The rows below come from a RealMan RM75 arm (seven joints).
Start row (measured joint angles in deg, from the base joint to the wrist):
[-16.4 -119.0 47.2 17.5 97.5 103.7 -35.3]
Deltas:
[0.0 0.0 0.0 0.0 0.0 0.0 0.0]
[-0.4 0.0 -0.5 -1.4 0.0 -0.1 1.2]
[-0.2 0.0 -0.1 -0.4 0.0 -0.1 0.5]
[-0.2 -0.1 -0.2 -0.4 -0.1 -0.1 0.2]
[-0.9 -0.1 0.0 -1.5 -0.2 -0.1 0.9]
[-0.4 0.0 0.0 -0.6 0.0 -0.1 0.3]
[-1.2 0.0 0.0 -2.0 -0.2 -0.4 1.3]
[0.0 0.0 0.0 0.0 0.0 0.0 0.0]
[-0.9 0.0 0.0 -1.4 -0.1 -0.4 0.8]
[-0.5 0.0 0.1 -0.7 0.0 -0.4 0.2]
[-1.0 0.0 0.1 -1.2 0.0 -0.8 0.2]
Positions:
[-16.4 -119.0 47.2 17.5 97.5 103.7 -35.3]
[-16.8 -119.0 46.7 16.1 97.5 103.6 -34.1]
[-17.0 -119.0 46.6 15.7 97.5 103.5 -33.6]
[-17.2 -119.1 46.4 15.3 97.4 103.4 -33.4]
[-18.1 -119.2 46.4 13.8 97.2 103.3 -32.5]
[-18.5 -119.2 46.4 13.2 97.2 103.2 -32.2]
[-19.7 -119.2 46.4 11.2 97.0 102.8 -30.9]
[-19.7 -119.2 46.4 11.2 97.0 102.8 -30.9]
[-20.6 -119.2 46.4 9.8 96.9 102.4 -30.1]
[-21.1 -119.2 46.5 9.1 96.9 102.0 -29.9]
[-22.1 -119.2 46.6 7.9 96.9 101.2 -29.7]

